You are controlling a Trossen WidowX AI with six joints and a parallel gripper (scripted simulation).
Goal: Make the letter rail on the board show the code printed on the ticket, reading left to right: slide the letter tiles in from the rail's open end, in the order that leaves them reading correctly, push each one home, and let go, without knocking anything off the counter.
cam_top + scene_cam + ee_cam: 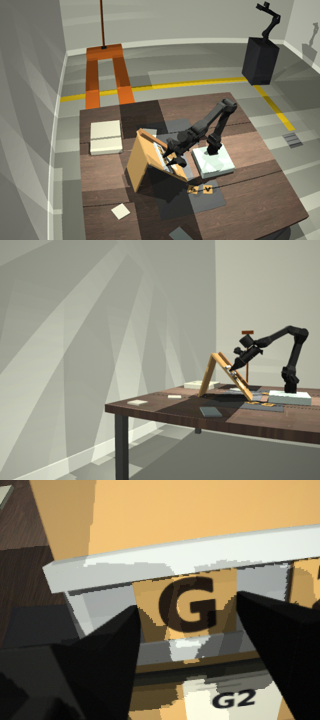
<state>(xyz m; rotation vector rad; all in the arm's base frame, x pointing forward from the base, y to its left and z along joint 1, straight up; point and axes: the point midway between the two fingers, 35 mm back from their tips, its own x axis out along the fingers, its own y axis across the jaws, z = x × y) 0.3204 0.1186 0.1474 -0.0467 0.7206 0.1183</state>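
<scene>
Right now my gripper tip is 50 mm past the white ticket, 40 mm to the left of it and 70 mm above it. Round my gripper tip: white card (20 mm ahead, 380 mm to the right, 160 mm below); then grey-blue pad (20 mm behind, 420 mm to the left, 160 mm below); then grey mat (140 mm behind, 90 mm to the right, 160 mm below).
</scene>
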